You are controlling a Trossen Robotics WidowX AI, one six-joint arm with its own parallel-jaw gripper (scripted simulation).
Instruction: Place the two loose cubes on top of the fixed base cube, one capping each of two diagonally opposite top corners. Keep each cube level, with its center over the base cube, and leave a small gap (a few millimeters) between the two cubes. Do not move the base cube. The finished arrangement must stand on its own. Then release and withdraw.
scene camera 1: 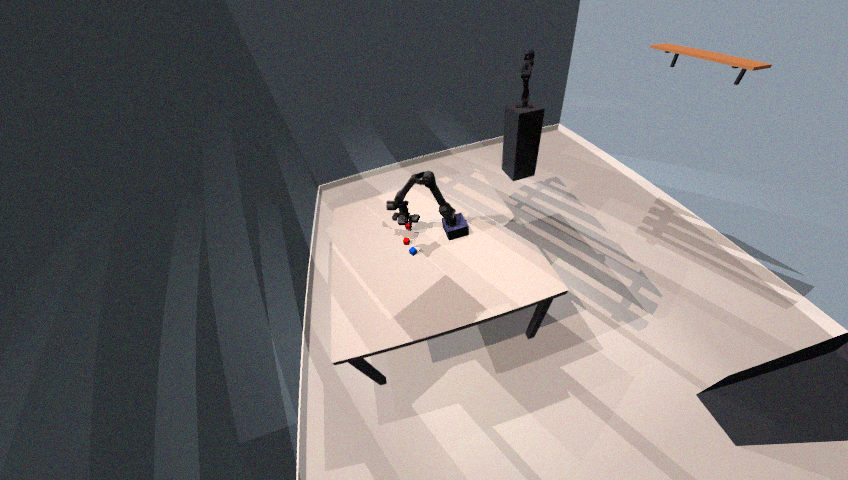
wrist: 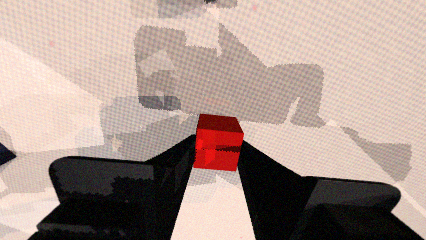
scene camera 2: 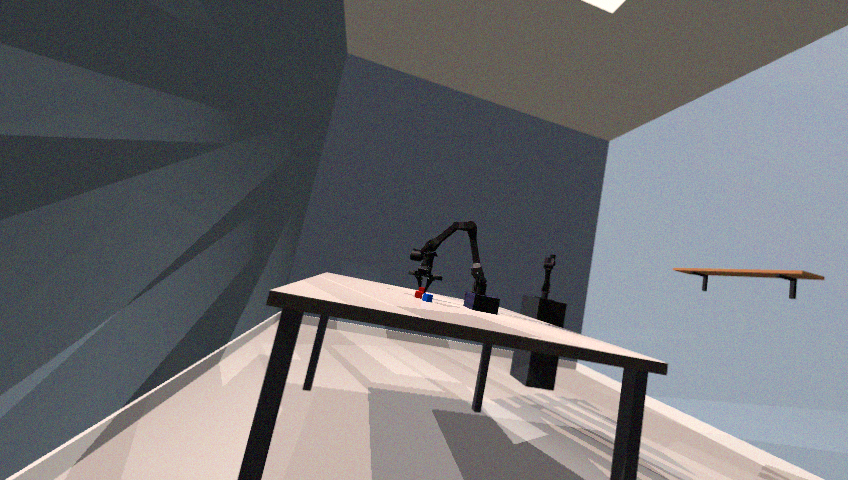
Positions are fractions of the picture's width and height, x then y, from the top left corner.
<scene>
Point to a red cube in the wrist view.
0.51,0.58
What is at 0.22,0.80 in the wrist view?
The gripper.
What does the gripper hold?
A red cube.
</scene>
